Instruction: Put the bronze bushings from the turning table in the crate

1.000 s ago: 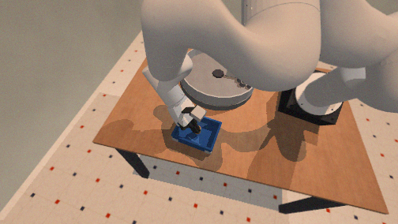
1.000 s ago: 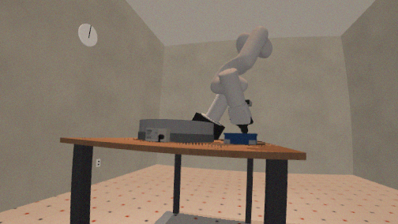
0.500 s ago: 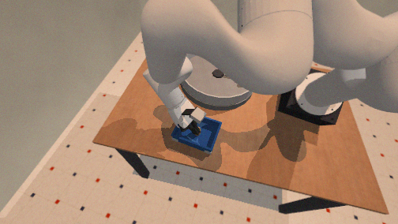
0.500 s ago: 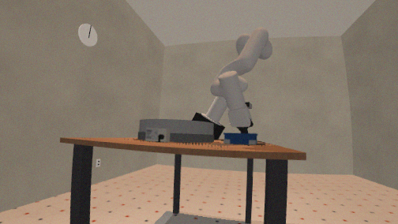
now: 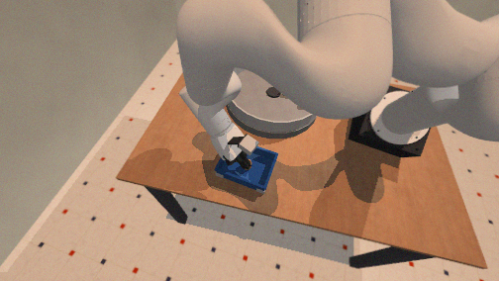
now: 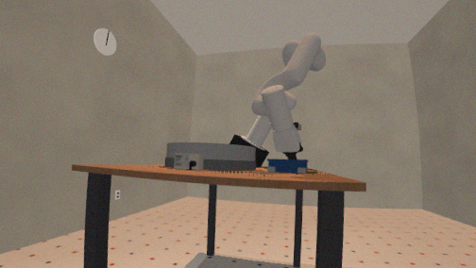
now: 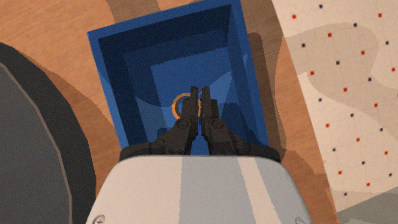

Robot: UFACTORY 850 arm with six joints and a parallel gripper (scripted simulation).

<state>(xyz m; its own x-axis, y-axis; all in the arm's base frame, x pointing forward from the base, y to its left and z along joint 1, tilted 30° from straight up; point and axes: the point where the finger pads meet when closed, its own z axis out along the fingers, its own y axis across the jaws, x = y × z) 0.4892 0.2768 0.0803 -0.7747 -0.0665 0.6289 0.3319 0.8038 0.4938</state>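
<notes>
Right now the blue crate is 1 cm behind my hand, 1 cm to the right of it and 3 cm below it. Round my hand: grey turning table (2 cm behind, 38 cm to the right).
</notes>
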